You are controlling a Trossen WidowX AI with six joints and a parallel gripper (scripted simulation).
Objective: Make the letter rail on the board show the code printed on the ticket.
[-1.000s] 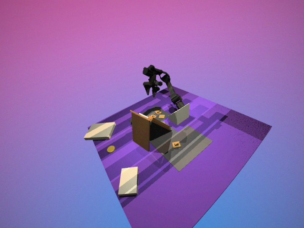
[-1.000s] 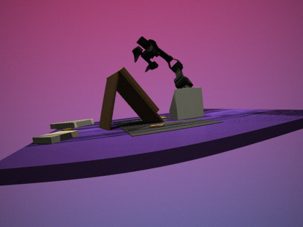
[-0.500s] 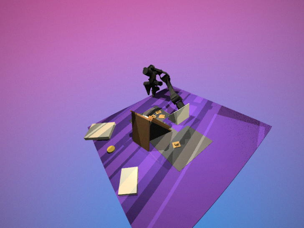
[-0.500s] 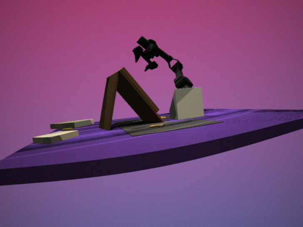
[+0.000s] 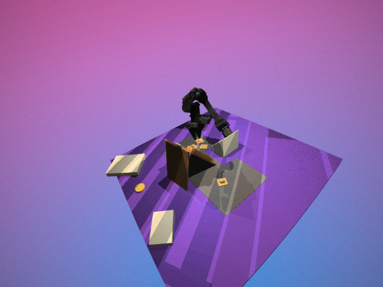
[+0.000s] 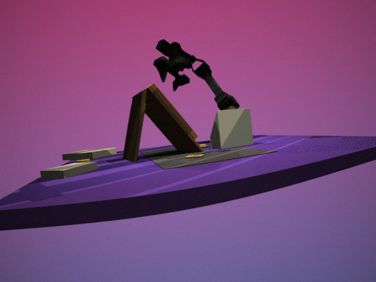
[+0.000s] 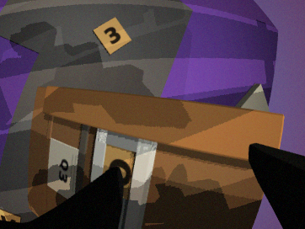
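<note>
The letter tile lies 290 mm below my gripper tip, 160 mm to the left of it and 40 mm behind it. From my gripper tip the other things lie so: white ticket 200 mm below, 90 mm to the right, 30 mm behind; grey mat 290 mm below, 110 mm behind, 50 mm to the right; yellow disc 430 mm ahead, 280 mm below, 150 mm to the right.
</note>
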